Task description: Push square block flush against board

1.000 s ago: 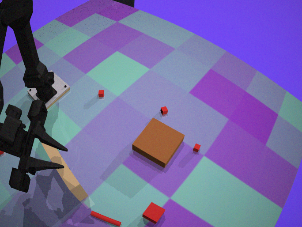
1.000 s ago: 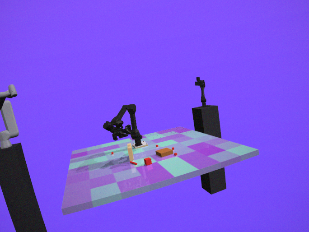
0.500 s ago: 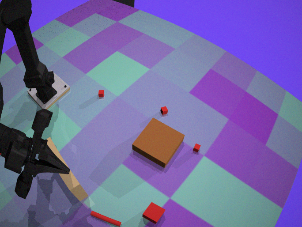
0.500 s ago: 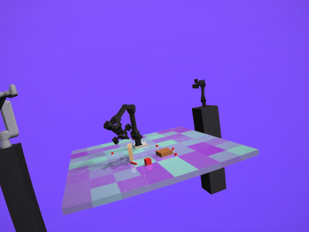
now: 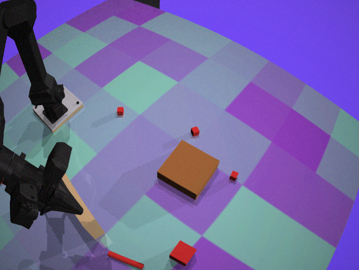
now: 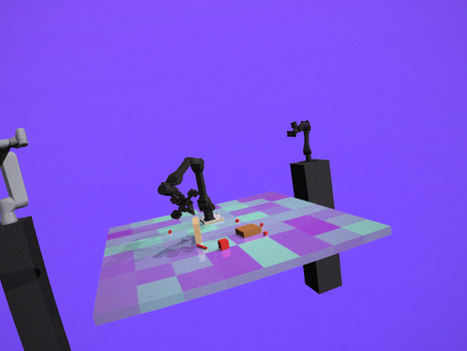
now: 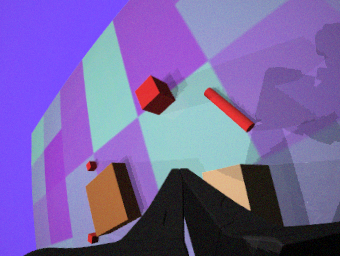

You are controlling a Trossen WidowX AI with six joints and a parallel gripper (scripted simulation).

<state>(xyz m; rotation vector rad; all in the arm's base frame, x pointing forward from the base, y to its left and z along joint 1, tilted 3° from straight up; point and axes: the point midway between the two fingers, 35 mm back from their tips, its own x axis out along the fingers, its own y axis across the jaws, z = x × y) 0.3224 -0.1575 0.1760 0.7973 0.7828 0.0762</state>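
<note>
The board lies 70 mm behind my gripper tip, 10 mm to the left of it and 100 mm below it. Also, from my gripper tip: square block: 50 mm ahead, 260 mm to the left, 140 mm below; then red bar: 80 mm ahead, 10 mm to the right, 140 mm below; then red cube: 170 mm ahead, 80 mm to the left, 130 mm below.
</note>
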